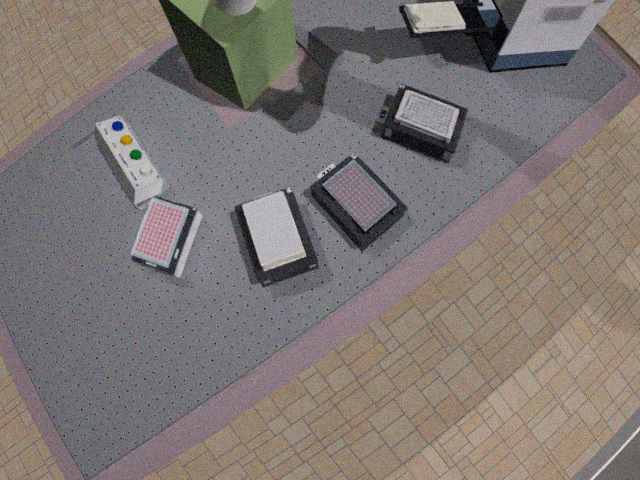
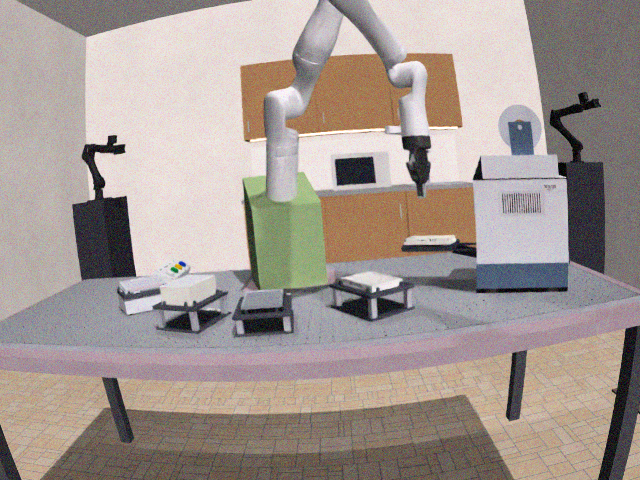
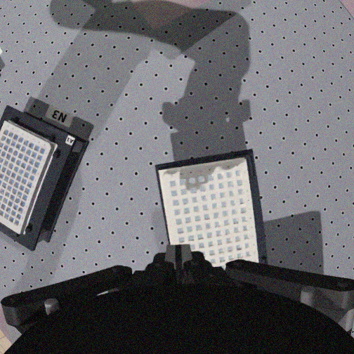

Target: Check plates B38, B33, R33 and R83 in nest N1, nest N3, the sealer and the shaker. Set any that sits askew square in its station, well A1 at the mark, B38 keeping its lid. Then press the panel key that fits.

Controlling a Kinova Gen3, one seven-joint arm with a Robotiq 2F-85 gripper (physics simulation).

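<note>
My gripper (image 2: 421,195) (image 3: 178,259) is shut and empty, high above the sealer's plate (image 1: 436,17) (image 2: 430,239) (image 3: 215,215). That cream plate looks square on its tray beside the sealer (image 1: 542,38) (image 2: 522,232); the gripper hides its near end. A pale plate (image 1: 428,114) (image 2: 371,281) (image 3: 22,175) looks about square in nest N3 (image 3: 47,190). A pink-welled plate (image 1: 359,193) (image 2: 262,299) looks square in nest N1 (image 1: 385,222). Another pink-welled plate (image 1: 161,231) looks square on the shaker (image 1: 188,242) (image 2: 139,305). I cannot read plate names or A1 corners.
A white, thick, blank-topped plate (image 1: 273,227) (image 2: 188,290) sits in a nest between N1 and the shaker. The key panel (image 1: 122,152) (image 2: 166,270), with blue, yellow, green and white keys, stands behind the shaker. The green arm base (image 1: 266,56) (image 2: 286,237) stands at the back.
</note>
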